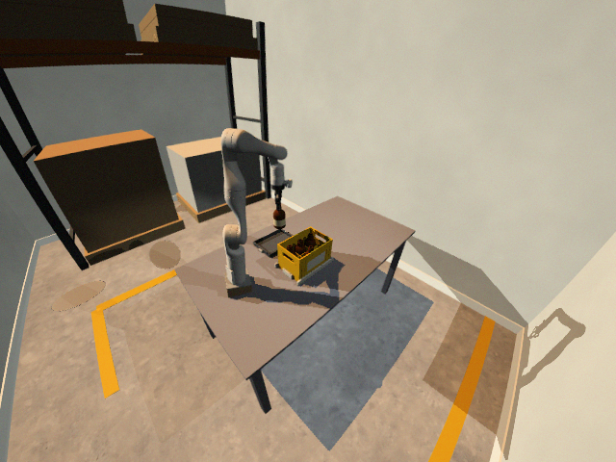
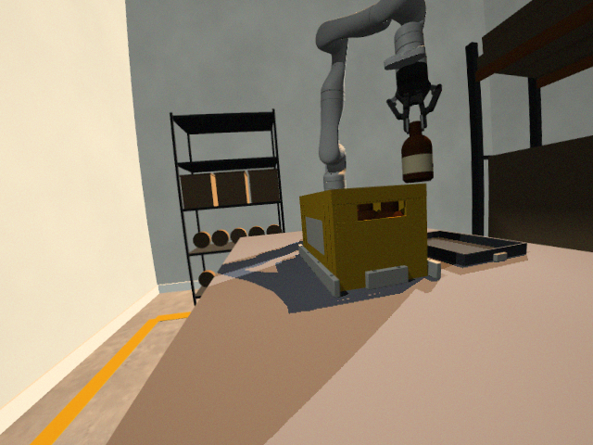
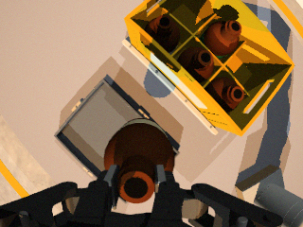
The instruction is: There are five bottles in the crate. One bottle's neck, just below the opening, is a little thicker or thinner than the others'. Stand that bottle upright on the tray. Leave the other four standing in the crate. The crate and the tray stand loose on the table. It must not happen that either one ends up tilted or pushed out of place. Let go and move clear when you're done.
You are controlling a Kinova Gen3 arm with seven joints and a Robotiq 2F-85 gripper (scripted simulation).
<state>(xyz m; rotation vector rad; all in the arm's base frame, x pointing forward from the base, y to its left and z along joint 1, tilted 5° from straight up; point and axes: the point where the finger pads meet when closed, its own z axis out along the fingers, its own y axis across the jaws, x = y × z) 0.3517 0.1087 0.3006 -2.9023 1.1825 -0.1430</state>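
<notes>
My gripper is now 7 cm above the brown bottle. From my hand the other things lie so: dark tray 2 cm ahead, 8 cm to the left, 32 cm below; yellow crate 2 cm ahead, 21 cm to the right, 25 cm below.
</notes>
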